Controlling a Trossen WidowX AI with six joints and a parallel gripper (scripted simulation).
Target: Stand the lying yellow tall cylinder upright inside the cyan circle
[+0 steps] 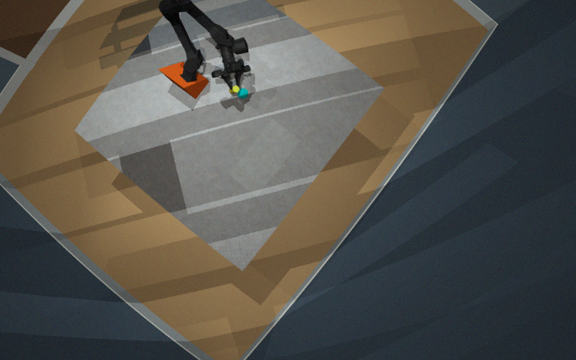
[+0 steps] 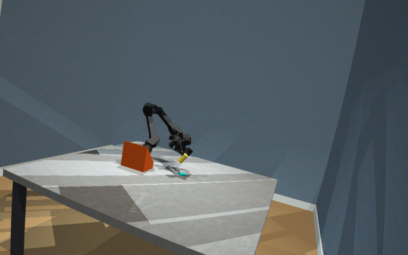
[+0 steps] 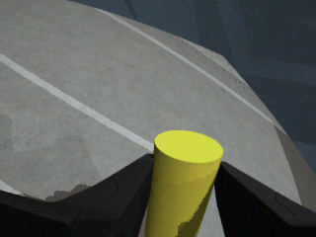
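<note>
My gripper tip is 130 mm above the cyan circle, 30 mm to the right of it and 10 mm past it. The rest, counted from my gripper tip: yellow tall cylinder 20 mm below, 10 mm behind.
</note>
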